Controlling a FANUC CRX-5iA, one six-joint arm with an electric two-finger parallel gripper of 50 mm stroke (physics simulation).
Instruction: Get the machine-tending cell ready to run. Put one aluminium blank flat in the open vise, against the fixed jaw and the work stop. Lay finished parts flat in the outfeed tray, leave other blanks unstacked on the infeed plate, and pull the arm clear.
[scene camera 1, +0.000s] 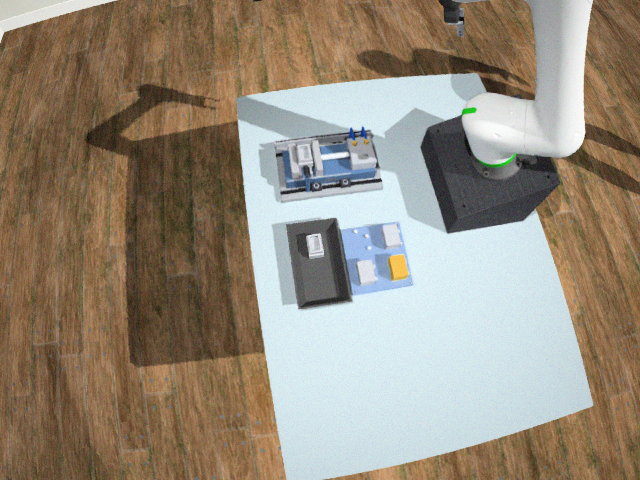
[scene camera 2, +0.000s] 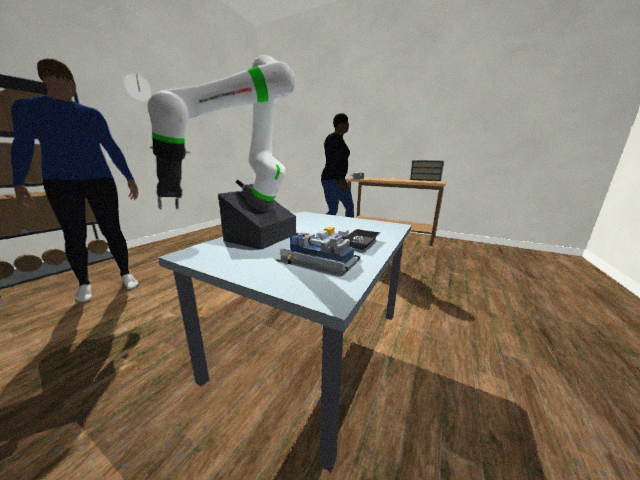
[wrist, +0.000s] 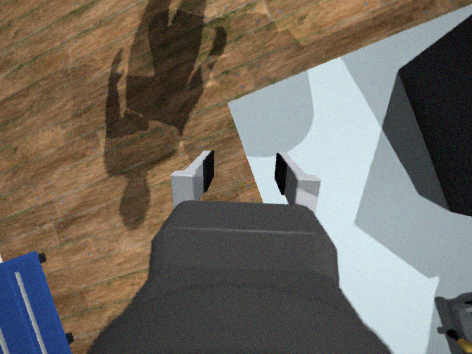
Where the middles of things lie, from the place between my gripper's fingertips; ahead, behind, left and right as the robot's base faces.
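Labels:
The blue infeed plate (scene camera 1: 355, 245) is a long way ahead of my hand, a long way to the left of it and a good way below it. I find the dark outfeed tray (scene camera 1: 323, 281) 65 cm to the left of my hand, 56 cm ahead of it and 21 cm below it. As for the grey cylinder block (scene camera 1: 360, 149), it is 15 cm below my hand, with 39 cm ahead of the hand and 35 cm to the left of it as its other distances.

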